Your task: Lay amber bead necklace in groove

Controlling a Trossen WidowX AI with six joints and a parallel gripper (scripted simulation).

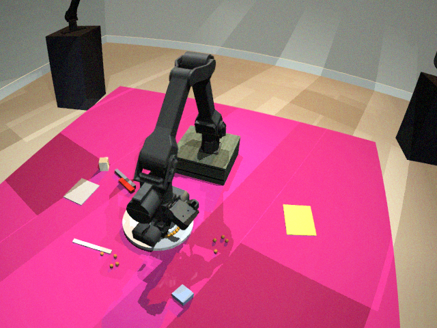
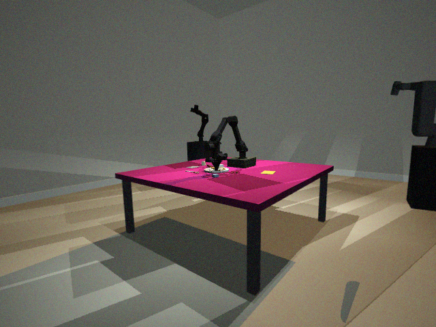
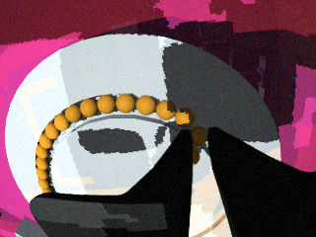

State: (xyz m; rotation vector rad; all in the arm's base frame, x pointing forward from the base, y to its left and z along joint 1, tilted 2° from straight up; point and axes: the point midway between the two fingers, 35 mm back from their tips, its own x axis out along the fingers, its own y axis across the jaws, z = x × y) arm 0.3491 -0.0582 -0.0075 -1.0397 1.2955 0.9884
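My gripper tip is 50 mm past the round bead board, 30 mm to the left of it and 10 mm above it. The rest, counted from my gripper tip: white block 210 mm behind, 90 mm to the right; then blue block 160 mm ahead, 90 mm to the left, 10 mm below; then white strip 80 mm ahead, 180 mm to the right, 10 mm below.
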